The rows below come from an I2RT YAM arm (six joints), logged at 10 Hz.
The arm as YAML. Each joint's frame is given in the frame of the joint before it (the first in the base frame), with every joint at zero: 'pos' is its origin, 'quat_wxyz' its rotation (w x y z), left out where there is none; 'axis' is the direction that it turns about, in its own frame. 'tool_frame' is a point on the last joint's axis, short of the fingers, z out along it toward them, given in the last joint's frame.
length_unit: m
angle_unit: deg
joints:
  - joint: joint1
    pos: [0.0, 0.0, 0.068]
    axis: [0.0, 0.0, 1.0]
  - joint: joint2
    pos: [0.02, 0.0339, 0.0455]
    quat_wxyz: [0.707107, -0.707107, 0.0, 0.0]
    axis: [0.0, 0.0, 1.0]
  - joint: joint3
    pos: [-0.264, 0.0, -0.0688]
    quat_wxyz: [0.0, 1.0, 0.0, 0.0]
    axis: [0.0, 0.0, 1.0]
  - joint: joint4
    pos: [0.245, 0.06, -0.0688]
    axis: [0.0, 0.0, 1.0]
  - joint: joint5
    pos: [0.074, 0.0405, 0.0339]
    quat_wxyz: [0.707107, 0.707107, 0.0, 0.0]
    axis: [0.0, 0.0, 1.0]
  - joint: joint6
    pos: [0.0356, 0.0, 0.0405]
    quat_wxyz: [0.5, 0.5, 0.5, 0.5]
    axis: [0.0, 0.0, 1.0]
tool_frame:
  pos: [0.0, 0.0, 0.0]
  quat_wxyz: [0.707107, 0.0, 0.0, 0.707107]
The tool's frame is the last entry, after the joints.
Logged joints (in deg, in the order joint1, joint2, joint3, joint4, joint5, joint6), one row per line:
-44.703, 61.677, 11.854, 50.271, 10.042, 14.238
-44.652, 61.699, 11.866, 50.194, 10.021, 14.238
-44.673, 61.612, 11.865, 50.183, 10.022, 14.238
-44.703, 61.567, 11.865, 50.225, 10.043, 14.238
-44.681, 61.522, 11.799, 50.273, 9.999, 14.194
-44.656, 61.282, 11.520, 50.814, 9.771, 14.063
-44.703, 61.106, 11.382, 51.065, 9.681, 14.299
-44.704, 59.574, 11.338, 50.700, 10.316, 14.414
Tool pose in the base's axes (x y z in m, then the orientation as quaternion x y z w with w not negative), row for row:
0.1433, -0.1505, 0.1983, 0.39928, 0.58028, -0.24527, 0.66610
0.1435, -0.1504, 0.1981, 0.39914, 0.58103, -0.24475, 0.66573
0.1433, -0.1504, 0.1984, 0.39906, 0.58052, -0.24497, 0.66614
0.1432, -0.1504, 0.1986, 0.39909, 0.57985, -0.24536, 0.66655
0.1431, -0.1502, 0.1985, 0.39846, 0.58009, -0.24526, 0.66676
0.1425, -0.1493, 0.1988, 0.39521, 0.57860, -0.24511, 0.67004
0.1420, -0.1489, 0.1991, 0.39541, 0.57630, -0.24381, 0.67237
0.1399, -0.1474, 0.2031, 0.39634, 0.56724, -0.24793, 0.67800
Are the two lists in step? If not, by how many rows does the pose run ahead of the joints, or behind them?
They are in step.
